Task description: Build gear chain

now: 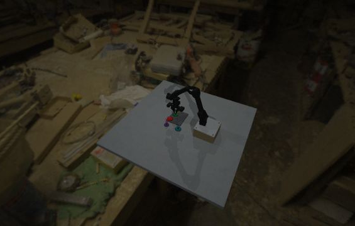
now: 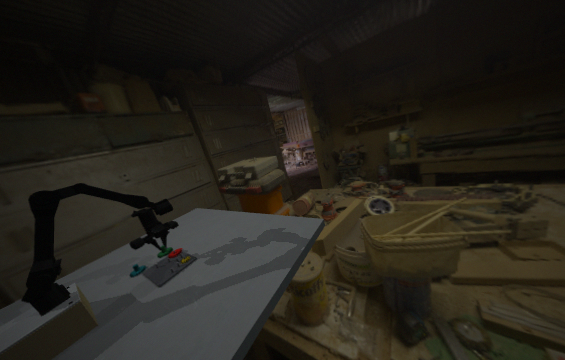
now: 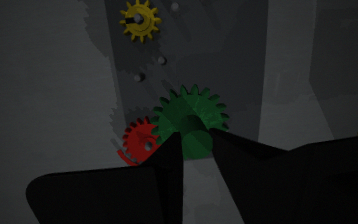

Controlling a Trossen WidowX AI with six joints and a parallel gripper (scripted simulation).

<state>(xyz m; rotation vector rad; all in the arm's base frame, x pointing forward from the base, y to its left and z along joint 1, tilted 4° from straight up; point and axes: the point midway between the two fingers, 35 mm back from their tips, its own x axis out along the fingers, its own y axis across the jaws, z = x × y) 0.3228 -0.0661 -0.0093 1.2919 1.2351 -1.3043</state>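
The green gear lies 1 cm below my gripper tip. From my gripper tip the other things lie so: grey board: 2 cm behind, 3 cm to the right, 8 cm below; red gear: 5 cm ahead, 4 cm to the left, 7 cm below; yellow gear: 3 cm ahead, 10 cm to the right, 7 cm below.
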